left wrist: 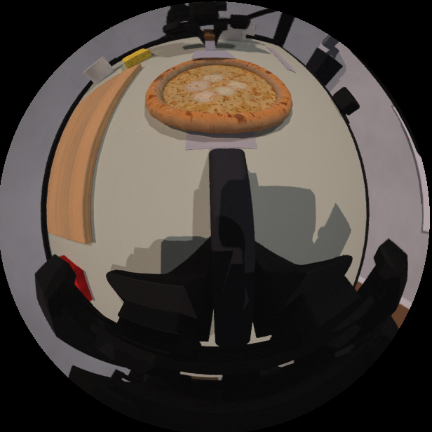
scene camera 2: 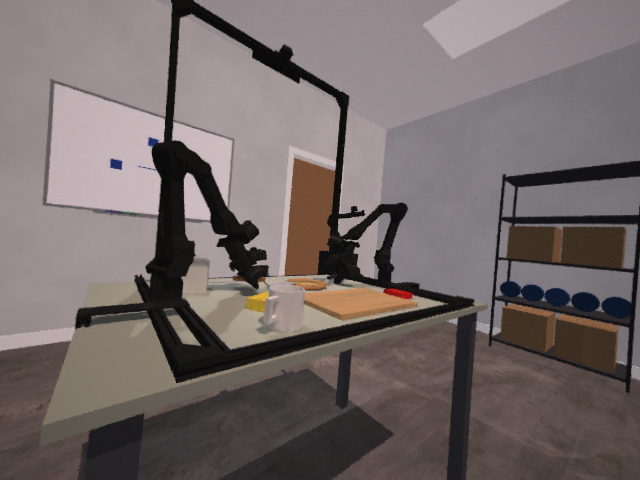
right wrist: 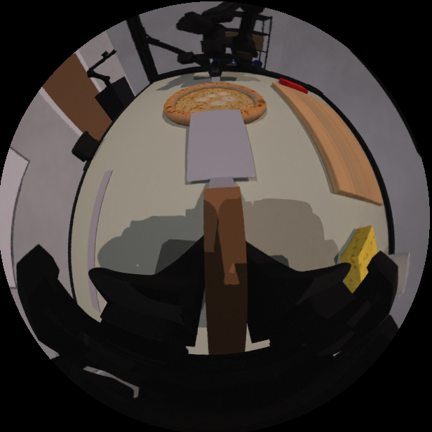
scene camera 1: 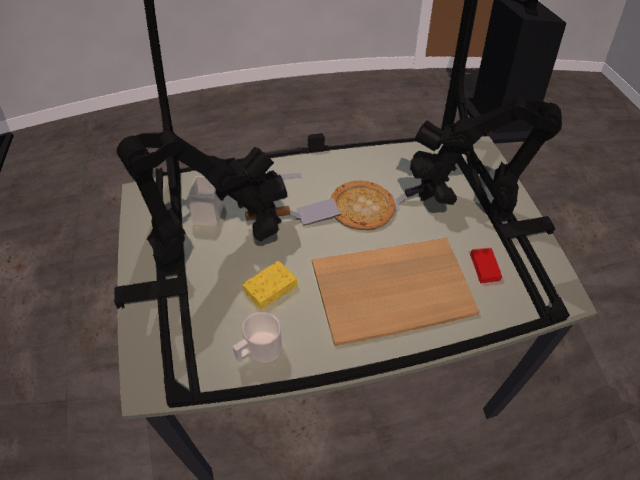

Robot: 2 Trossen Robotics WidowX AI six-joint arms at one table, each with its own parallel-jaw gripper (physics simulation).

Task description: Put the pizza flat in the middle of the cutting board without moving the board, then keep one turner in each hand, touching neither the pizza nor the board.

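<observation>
The pizza is off the cutting board, behind it in scene camera 1. My left gripper is shut on the black-handled turner; its blade is mostly hidden under the pizza's near edge in the left wrist view. My right gripper is shut on the brown-handled turner. Its blade reaches the pizza's opposite edge and overlaps the rim in view; I cannot tell whether they touch.
A yellow sponge and a white mug stand left of the board in scene camera 1. A red block lies at its right. A pale holder and a thin grey strip are near the back left.
</observation>
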